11 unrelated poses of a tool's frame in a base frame.
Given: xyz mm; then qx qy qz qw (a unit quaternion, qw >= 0).
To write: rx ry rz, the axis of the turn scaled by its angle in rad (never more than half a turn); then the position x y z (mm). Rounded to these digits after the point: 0 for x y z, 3 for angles.
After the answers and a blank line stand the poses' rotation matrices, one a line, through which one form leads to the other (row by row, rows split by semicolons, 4 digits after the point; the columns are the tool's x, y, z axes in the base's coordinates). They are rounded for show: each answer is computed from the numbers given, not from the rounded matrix.
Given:
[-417 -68 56 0.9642 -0.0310 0.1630 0.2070]
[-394 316 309 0.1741 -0.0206 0.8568 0.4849]
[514 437 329 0.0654 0.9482 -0.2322 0.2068]
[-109 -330 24 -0.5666 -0.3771 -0.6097 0.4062]
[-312 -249 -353 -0.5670 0.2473 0.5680 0.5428]
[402 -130 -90 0.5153 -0.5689 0.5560 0.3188]
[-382 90 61 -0.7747 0.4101 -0.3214 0.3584]
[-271 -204 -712 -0.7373 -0.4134 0.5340 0.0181]
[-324 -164 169 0.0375 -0.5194 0.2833 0.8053]
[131 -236 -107 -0.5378 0.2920 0.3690 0.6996]
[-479 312 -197 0.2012 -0.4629 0.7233 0.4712]
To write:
[2.685 -0.086 0.454 -417 -68 56]
[0.424 -0.050 2.086 -394 316 309]
[0.182 2.641 -0.647 514 437 329]
[-1.429 -0.951 -1.538 -109 -330 24]
[-1.346 0.587 1.349 -312 -249 -353]
[1.355 -1.496 1.462 402 -130 -90]
[-1.999 1.058 -0.829 -382 90 61]
[-2.290 -1.284 1.659 -271 -204 -712]
[0.080 -1.112 0.607 -324 -164 169]
[-1.198 0.651 0.822 131 -236 -107]
[0.493 -1.134 1.772 -479 312 -197]

0.9449 -0.1273 0.3015; 0.0077 -0.9124 -0.4093; 0.3271 0.3890 -0.8612
-0.4691 -0.8381 0.2784; 0.8238 -0.5289 -0.2041; 0.3183 0.1335 0.9385
-0.9059 0.2201 0.3618; 0.0280 0.8836 -0.4674; -0.4225 -0.4133 -0.8066
-0.0279 0.9227 0.3846; -0.0680 -0.3856 0.9202; 0.9973 -0.0005 0.0735
0.2324 -0.8971 -0.3757; 0.3362 -0.2884 0.8966; -0.9127 -0.3346 0.2346
-0.2656 -0.9409 0.2103; -0.2318 -0.1494 -0.9612; 0.9358 -0.3041 -0.1784
0.4571 -0.4050 0.7919; -0.8657 -0.4068 0.2917; 0.2040 -0.8188 -0.5365
0.0879 0.5903 -0.8024; 0.6289 -0.6575 -0.4148; -0.7725 -0.4682 -0.4290
0.2999 -0.4953 -0.8153; 0.4173 0.8367 -0.3547; 0.8578 -0.2339 0.4576
0.5572 -0.8303 0.0117; 0.2022 0.1493 0.9679; -0.8054 -0.5369 0.2511
-0.4750 -0.8680 -0.1452; 0.4954 -0.1273 -0.8593; 0.7273 -0.4800 0.4905

